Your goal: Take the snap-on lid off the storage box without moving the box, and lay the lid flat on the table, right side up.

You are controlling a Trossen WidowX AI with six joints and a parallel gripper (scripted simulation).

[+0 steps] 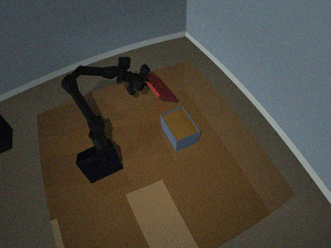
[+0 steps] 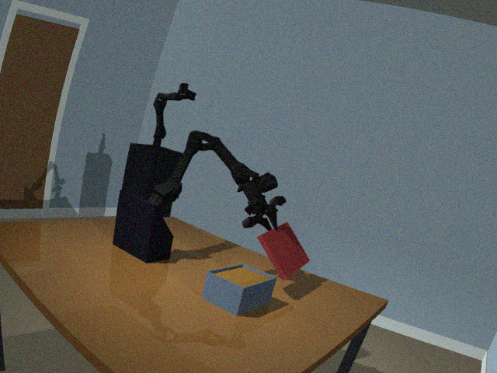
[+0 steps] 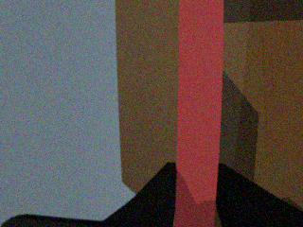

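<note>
The red lid is 60 mm below my gripper tip, 60 mm ahead of it and 10 mm to the left of it. The rest, counted from my gripper tip: blue-grey storage box (260 mm to the right, 170 mm below, 70 mm ahead).
</note>
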